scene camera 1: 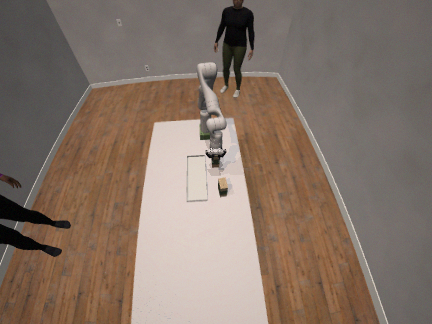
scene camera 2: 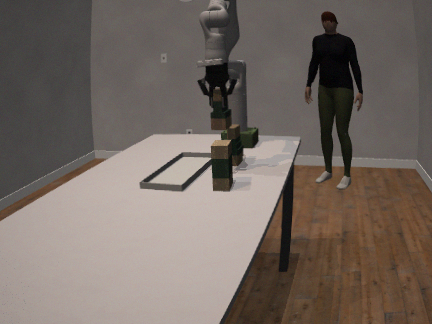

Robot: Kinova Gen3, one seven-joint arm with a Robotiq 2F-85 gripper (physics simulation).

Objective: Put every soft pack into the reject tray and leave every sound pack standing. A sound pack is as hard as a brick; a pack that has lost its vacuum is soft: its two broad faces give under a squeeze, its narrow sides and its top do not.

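Places are measured from the arm's base along level axes (x ahead, y left, z up), in millimetres.
Pixels of known places: gripper, fingertip midpoint: (scene camera 1: 215,160) (scene camera 2: 218,107); arm's base at its link origin: (scene camera 1: 205,129).
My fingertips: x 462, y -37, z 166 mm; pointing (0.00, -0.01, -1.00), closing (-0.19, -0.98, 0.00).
For each thing: its top centre in the pictures, then the offset to it from my fingertips. Level surfaces: height alone.
- green pack with tan ends, top centre: (scene camera 2: 219,88) (scene camera 1: 215,150) 6 mm left, 30 mm back, 65 mm up
- second pack at its top centre: (scene camera 2: 221,142) (scene camera 1: 223,182) 16 mm left, 131 mm ahead, 91 mm down
- reject tray at its top centre: (scene camera 2: 181,166) (scene camera 1: 196,176) 142 mm right, 38 mm back, 209 mm down
- white table at its surface level: 231 mm down
My gripper (scene camera 1: 216,155) (scene camera 2: 218,102) is shut on a green pack with tan ends (scene camera 1: 215,161) (scene camera 2: 220,118), and holds it upright, high above the table. A second pack (scene camera 1: 223,186) (scene camera 2: 222,167), with a tan top, green middle and tan bottom, stands upright nearest scene camera 2. A third pack (scene camera 2: 235,145) stands behind it, below the held pack and slightly to the right in the scene camera 2 view; I cannot make it out separately in the scene camera 1 view. The reject tray (scene camera 1: 197,201) (scene camera 2: 161,187), pale with a grey rim, lies left of the packs, with no pack in it.
The white table (scene camera 1: 195,260) (scene camera 2: 125,240) bears everything. A green block (scene camera 1: 204,135) (scene camera 2: 249,137) lies by the arm's base at the far end. One person (scene camera 1: 235,40) (scene camera 2: 337,75) stands behind the table; another person's legs (scene camera 1: 25,212) show at the left in scene camera 1.
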